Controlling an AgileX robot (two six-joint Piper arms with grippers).
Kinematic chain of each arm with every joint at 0, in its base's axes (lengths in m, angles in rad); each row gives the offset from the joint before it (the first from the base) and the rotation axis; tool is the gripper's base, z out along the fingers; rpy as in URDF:
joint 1: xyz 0 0 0.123 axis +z
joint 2: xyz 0 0 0 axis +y
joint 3: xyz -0.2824 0 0.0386 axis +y
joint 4: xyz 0.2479 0 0.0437 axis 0.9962 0 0.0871
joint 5: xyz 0 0 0 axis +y
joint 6: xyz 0.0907 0 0.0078 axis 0.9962 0 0.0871
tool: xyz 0 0 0 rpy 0 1.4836 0
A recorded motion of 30 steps. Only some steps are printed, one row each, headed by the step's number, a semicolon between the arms.
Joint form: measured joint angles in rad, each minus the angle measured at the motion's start. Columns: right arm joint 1, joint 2, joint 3, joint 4, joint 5, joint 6; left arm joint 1, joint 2, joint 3, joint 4, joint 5, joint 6.
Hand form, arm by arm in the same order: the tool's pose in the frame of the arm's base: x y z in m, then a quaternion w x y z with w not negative. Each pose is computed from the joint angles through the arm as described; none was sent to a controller.
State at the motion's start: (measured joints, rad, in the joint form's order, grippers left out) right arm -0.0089 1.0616 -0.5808 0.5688 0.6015 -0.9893; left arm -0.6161 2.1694 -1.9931 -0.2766 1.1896 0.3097
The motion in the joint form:
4: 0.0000 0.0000 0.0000 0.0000 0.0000 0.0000; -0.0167 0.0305 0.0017 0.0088 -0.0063 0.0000
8: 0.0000 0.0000 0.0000 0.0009 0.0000 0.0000; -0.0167 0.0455 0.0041 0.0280 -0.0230 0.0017
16: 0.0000 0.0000 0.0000 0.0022 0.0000 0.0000; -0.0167 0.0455 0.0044 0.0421 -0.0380 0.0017
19: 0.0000 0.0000 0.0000 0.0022 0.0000 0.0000; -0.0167 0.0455 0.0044 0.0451 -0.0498 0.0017
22: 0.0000 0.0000 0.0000 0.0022 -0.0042 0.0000; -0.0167 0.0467 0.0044 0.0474 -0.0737 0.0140
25: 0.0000 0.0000 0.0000 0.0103 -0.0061 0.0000; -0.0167 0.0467 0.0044 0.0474 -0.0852 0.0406
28: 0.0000 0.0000 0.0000 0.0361 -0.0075 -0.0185; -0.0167 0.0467 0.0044 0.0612 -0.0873 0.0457
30: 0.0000 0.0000 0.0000 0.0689 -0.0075 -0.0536; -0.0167 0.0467 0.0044 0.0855 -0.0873 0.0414
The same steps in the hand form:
4: 0.1889 0.0261 0.2436 0.34355 -0.27737 0.89517 0.06091; 0.3683 -0.2978 0.2352 0.10902 0.41602 0.89047 -0.14867
8: 0.1889 0.0262 0.2436 0.34368 -0.27707 0.89519 0.06122; 0.3716 -0.2981 0.2274 0.11053 0.41767 0.89109 -0.13891
16: 0.1889 0.0262 0.2436 0.34386 -0.27664 0.89522 0.06167; 0.3734 -0.2978 0.2274 0.11890 0.41851 0.89049 -0.13319
19: 0.1889 0.0262 0.2436 0.34386 -0.27664 0.89522 0.06167; 0.3744 -0.2981 0.2276 0.12491 0.41799 0.89001 -0.13253
22: 0.1892 0.0260 0.2438 0.34538 -0.27597 0.89493 0.06042; 0.3764 -0.2991 0.2276 0.13699 0.42180 0.88651 -0.13198
25: 0.1894 0.0263 0.2441 0.34722 -0.27298 0.89499 0.06265; 0.3773 -0.2996 0.2279 0.14434 0.43257 0.88032 -0.13075
28: 0.1898 0.0273 0.2448 0.35199 -0.27244 0.89290 0.06789; 0.3780 -0.2988 0.2277 0.14673 0.43680 0.87881 -0.12403
30: 0.1902 0.0287 0.2457 0.35795 -0.27710 0.88869 0.07288; 0.3791 -0.2972 0.2273 0.14828 0.43867 0.87910 -0.11295

